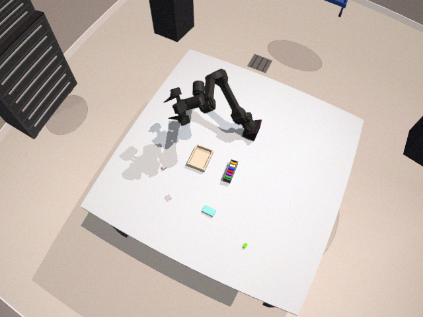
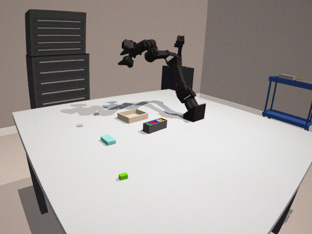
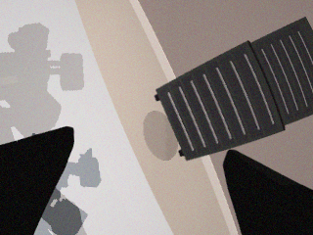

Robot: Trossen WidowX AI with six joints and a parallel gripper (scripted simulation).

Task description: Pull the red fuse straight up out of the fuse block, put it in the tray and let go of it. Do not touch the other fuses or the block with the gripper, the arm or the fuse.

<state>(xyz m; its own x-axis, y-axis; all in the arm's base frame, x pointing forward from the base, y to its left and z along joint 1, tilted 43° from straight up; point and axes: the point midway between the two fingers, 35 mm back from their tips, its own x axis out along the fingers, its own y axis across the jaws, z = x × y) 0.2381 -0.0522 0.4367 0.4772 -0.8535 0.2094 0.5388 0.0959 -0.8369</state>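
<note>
The red fuse is 1 cm ahead of my gripper tip, 39 cm to the left of it and 27 cm below it. Also, from my gripper tip: beige tray (2 cm ahead, 21 cm to the left, 29 cm below); cyan block (25 cm ahead, 41 cm to the left, 29 cm below); small green block (31 cm ahead, 66 cm to the left, 29 cm below).
</note>
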